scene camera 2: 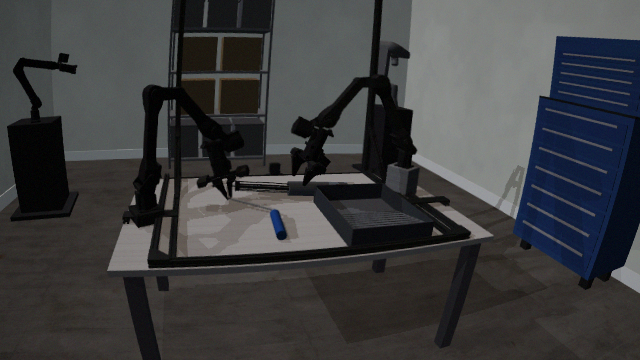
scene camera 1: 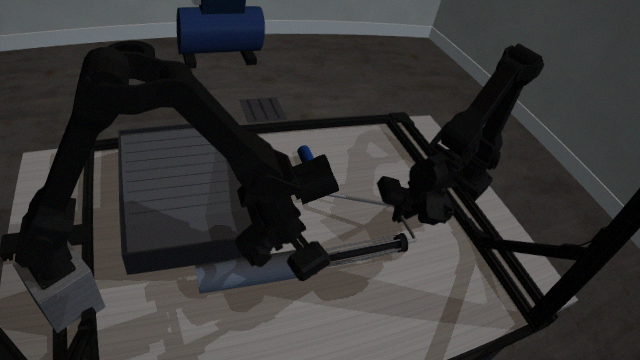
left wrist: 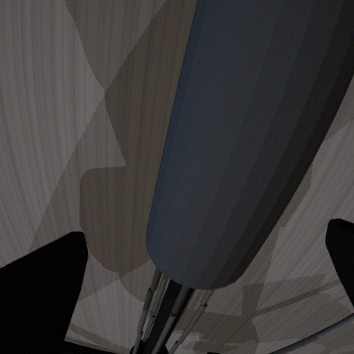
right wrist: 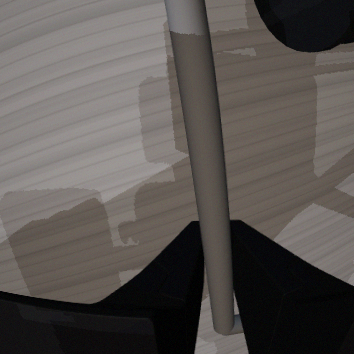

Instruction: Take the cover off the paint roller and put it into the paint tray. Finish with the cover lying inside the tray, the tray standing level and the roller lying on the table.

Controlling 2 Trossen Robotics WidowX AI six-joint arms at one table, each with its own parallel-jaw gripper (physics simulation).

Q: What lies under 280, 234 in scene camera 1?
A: My left gripper.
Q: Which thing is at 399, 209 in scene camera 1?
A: My right gripper.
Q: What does the dark paint tray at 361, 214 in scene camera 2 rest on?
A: The table.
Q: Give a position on a grey-blue roller cover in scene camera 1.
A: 223, 275
